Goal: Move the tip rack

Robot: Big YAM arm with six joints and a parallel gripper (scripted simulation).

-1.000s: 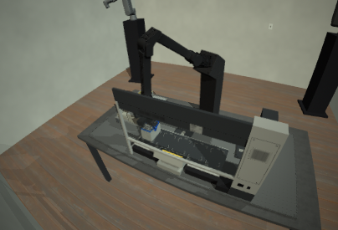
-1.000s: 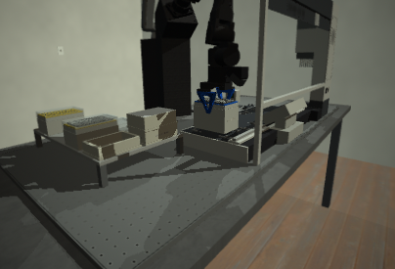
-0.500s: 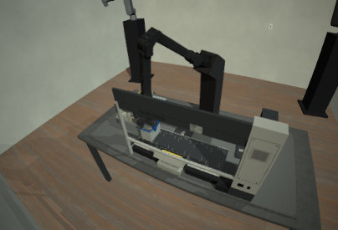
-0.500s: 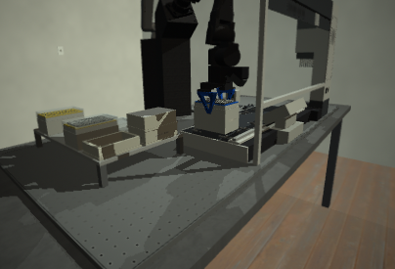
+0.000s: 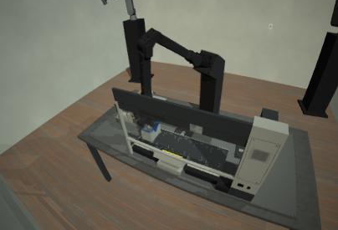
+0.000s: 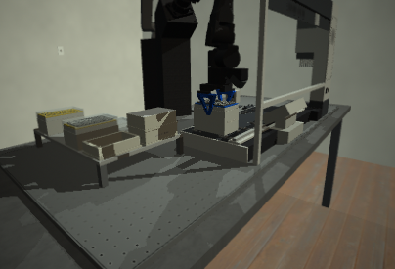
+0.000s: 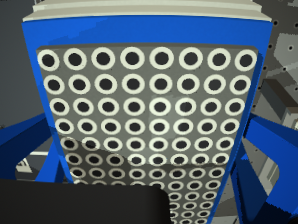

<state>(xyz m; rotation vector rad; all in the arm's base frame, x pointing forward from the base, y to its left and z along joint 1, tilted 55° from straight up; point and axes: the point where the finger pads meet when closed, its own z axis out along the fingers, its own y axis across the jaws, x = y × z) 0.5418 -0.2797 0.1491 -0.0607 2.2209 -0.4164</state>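
Now: hand 1 cm short of the tip rack. Also, from my hand: shelf label 27 cm behind, 7 cm to the right, 12 cm below; then gantry post 17 cm ahead, 9 cm to the right, 11 cm above; then pale block 12 cm behind, 19 cm to the right.
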